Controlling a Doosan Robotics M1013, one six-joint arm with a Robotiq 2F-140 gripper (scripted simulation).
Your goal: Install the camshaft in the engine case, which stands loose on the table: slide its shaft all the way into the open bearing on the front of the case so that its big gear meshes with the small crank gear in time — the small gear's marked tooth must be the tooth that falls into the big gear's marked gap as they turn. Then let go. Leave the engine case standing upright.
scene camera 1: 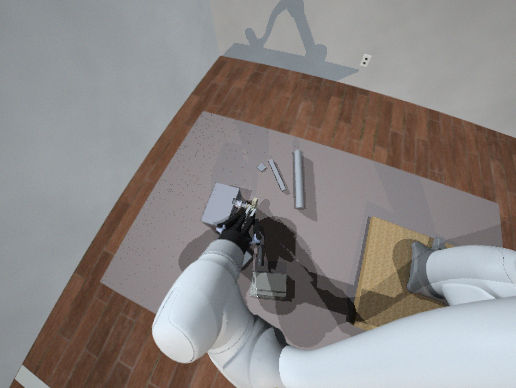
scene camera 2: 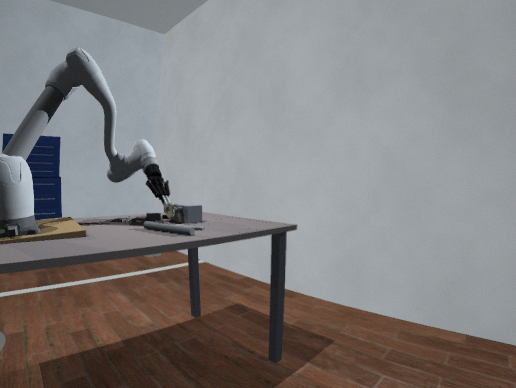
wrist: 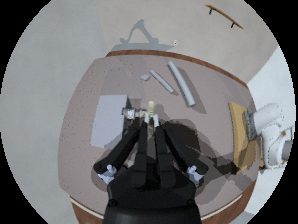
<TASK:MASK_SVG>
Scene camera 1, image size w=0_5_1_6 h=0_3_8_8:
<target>engine case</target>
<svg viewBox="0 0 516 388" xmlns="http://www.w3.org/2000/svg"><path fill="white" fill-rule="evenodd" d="M239 188L216 182L201 222L207 226L210 224L217 227L218 223L222 223L235 215L237 209L242 208L241 204L243 203Z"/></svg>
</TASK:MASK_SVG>
